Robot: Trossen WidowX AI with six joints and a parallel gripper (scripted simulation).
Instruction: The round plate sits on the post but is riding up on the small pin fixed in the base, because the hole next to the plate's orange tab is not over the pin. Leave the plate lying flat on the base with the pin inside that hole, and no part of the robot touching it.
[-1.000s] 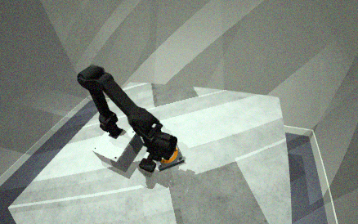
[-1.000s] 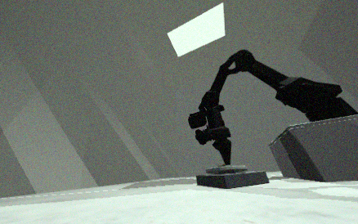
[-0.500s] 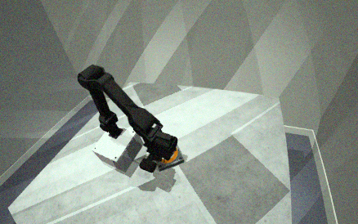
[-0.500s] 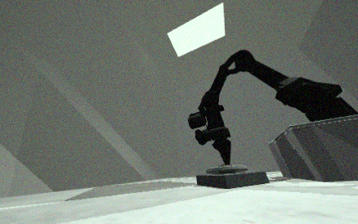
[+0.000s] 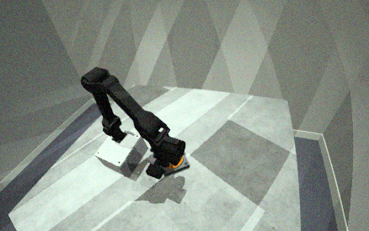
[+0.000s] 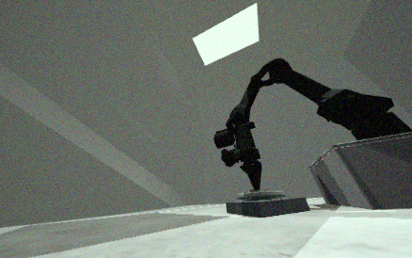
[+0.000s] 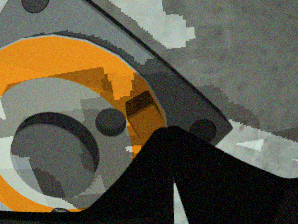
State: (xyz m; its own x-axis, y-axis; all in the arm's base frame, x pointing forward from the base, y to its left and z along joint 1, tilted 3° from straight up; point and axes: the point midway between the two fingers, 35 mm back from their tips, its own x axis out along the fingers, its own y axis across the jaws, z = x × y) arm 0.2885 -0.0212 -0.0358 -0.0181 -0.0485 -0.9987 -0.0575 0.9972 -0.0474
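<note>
Now: the round orange plate 30 mm to the left of my gripper tip. The rest, counted from my gripper tip: dark grey square base (50 mm to the left, 20 mm below, 10 mm behind).
</note>
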